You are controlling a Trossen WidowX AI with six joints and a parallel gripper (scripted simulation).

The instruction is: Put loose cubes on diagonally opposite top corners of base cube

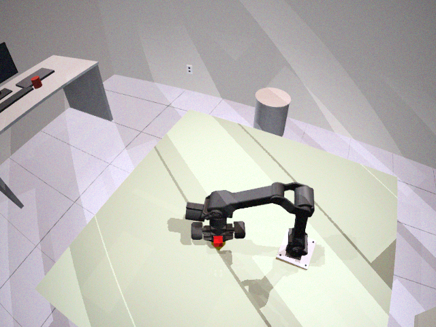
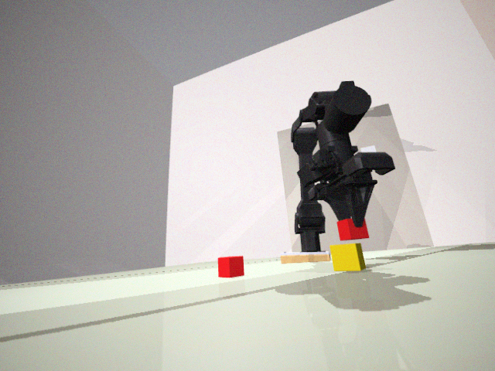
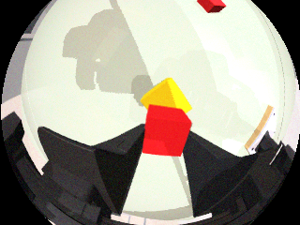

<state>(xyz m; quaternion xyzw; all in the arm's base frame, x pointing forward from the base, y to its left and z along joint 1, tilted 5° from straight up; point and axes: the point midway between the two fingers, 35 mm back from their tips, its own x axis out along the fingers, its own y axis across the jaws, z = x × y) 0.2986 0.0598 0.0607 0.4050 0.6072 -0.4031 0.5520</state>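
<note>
Right now the yellow cube is 40 mm below my gripper tip and 20 mm to the right of it.
</note>
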